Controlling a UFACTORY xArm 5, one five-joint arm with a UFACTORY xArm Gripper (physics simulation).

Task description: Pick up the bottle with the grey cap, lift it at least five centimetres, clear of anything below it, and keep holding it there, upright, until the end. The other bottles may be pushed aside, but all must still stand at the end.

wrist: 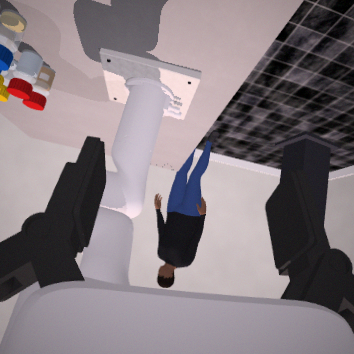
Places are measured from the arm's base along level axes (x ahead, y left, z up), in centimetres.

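Where they show: gripper, fingertip midpoint: (193,173); arm's base, origin of the base link: (149,91).
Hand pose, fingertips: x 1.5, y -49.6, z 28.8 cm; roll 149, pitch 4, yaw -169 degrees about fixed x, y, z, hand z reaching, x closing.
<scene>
Each offset is from my fingertips to the centre of the thing. "*": to the spot under its first point. Level surfaces: height alone.
A group of bottles stands at the upper left edge of the wrist view, seen from the side and upside down. A blue cap {* dx +27.6, dy +38.1, dz -20.8 cm} (4,58), a yellow cap {* dx +33.8, dy +58.0, dz -21.0 cm} (3,92) and two red caps, one red cap {dx +28.6, dy +53.3, dz -21.4 cm} (20,88) beside another red cap {dx +26.1, dy +59.0, dz -21.4 cm} (35,101), show there. A pale bottle with a cream round part {dx +29.8, dy +39.6, dz -25.4 cm} (13,22) is partly cut off by the edge. No grey cap can be made out. My gripper (193,173) is wide open and empty, well away from the bottles.
The arm's white base plate (188,104) is fixed on the pale pink table top {dz -30.6 cm} (220,45). The arm's white links (137,135) run down from it. A person (182,235) in a black top and blue trousers stands beyond, on a dark tiled floor (295,90).
</scene>
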